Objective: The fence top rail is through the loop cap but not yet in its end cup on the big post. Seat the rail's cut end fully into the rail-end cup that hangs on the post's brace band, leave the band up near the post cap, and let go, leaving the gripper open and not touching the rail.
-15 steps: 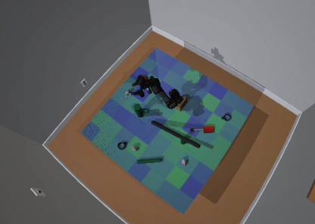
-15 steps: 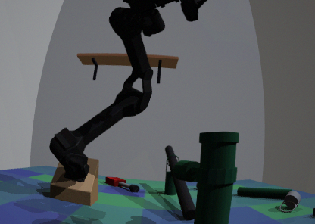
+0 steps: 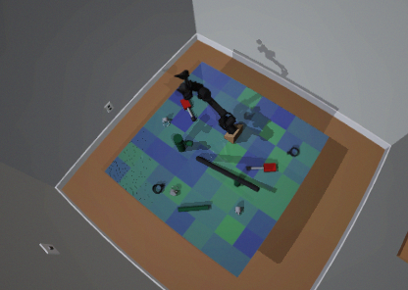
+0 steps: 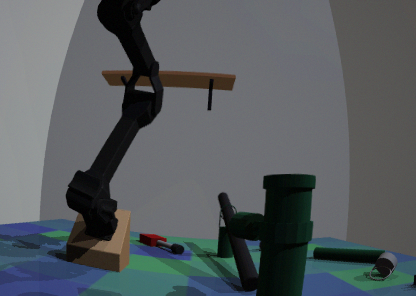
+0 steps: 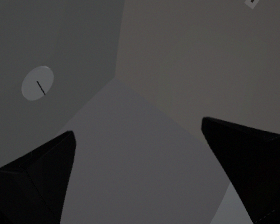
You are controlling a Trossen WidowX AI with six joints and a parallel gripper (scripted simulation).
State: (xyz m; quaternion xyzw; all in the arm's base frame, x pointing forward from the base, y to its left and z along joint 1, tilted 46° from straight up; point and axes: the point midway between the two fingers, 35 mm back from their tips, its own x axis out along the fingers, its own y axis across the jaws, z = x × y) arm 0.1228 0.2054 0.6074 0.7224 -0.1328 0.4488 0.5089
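Right now the green rail-end cup is 12 cm ahead of my gripper tip, 12 cm to the left of it and 54 cm below it. The rest, counted from my gripper tip: green tube 46 cm ahead, 44 cm to the left, 66 cm below.
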